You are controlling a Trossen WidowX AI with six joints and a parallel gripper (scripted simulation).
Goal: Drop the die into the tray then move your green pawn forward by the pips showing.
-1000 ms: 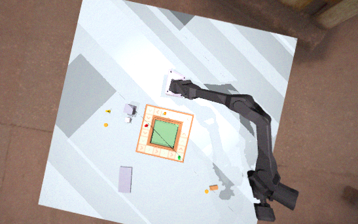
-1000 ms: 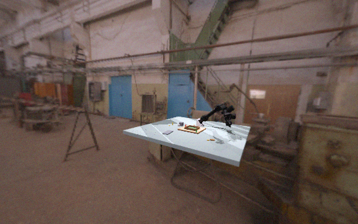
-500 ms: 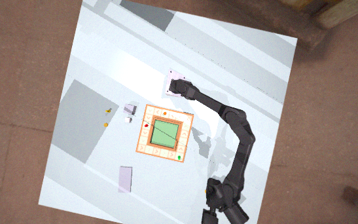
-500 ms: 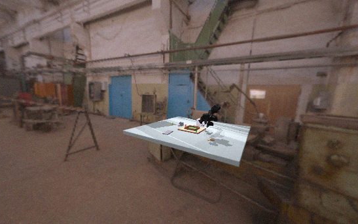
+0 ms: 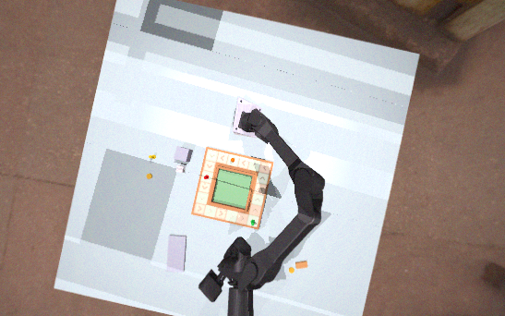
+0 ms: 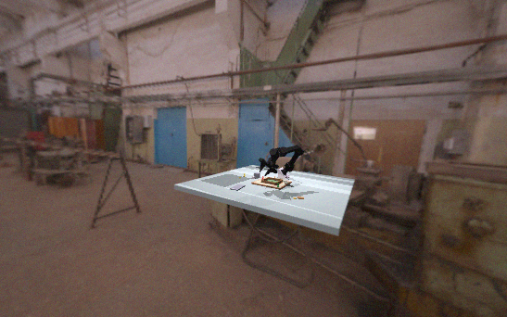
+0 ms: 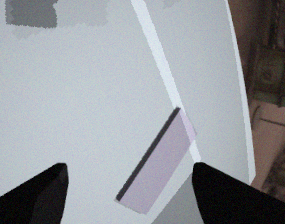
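Right now my gripper tip is 270 mm past the grey die, 250 mm to the left of it and 120 mm above it. From my gripper tip the other things lie so: green tray: 250 mm behind, 30 mm to the right, 130 mm below; then red pawn: 270 mm behind, 140 mm to the right, 100 mm below; then green pawn: 140 mm behind, 90 mm to the left, 100 mm below.
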